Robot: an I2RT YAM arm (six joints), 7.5 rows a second.
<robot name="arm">
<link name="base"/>
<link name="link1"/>
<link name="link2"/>
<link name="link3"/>
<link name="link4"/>
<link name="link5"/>
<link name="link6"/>
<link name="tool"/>
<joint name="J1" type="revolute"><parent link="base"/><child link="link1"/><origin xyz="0 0 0.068" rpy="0 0 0"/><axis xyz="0 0 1"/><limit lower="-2.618" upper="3.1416"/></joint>
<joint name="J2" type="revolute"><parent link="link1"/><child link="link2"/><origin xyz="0.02 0.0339 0.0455" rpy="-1.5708 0 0"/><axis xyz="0 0 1"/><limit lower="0" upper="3.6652"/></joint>
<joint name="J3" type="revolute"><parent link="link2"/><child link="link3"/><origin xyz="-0.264 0 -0.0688" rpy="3.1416 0 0"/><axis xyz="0 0 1"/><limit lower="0" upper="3.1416"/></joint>
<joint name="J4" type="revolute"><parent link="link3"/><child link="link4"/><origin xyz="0.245 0.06 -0.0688" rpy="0 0 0"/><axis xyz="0 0 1"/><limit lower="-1.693" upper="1.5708"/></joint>
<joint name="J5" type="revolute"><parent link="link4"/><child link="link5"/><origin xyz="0.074 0.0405 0.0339" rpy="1.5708 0 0"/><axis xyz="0 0 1"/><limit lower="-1.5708" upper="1.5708"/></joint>
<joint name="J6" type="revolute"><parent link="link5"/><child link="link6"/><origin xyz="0.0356 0 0.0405" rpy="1.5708 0 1.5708"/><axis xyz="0 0 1"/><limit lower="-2.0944" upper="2.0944"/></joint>
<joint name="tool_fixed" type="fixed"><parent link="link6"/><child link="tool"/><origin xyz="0 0 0" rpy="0 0 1.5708"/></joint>
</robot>
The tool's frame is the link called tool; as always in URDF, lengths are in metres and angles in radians.
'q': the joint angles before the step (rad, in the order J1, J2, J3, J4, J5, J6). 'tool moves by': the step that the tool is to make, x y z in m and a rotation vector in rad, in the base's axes. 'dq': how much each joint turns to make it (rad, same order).
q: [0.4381 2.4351 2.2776 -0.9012 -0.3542 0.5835]
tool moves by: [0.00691 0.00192 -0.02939 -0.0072 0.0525 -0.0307]
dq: [-0.0023 0.0599 0.0000 0.0214 -0.0004 0.0346]
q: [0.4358 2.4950 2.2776 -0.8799 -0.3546 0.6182]
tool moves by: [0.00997 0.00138 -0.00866 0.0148 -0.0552 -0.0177]
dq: [-0.0045 0.0248 0.0000 0.0836 0.0149 0.0073]
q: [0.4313 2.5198 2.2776 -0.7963 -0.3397 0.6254]
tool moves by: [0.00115 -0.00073 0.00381 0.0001 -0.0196 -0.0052]
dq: [-0.0016 -0.0061 0.0003 0.0111 0.0088 -0.0011]
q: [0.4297 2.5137 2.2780 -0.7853 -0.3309 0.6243]
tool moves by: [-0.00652 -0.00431 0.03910 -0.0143 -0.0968 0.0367]
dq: [-0.0007 -0.0773 0.0005 -0.0157 0.0240 -0.0637]
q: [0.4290 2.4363 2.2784 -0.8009 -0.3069 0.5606]
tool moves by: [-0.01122 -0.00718 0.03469 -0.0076 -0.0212 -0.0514]
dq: [-0.0008 -0.0751 0.0000 -0.0497 0.0424 0.0332]
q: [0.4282 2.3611 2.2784 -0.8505 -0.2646 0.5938]
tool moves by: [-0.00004 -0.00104 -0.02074 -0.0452 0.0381 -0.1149]
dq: [0.0042 0.0004 -0.0710 0.0362 0.0897 0.0843]
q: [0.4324 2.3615 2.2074 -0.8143 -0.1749 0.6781]
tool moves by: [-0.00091 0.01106 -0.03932 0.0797 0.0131 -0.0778]
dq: [0.0195 0.0000 -0.1674 0.2122 -0.0061 0.1263]
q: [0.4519 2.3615 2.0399 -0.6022 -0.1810 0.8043]
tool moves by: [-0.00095 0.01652 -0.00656 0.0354 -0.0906 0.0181]
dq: [0.0297 0.0000 -0.0530 0.1504 0.0144 0.0031]
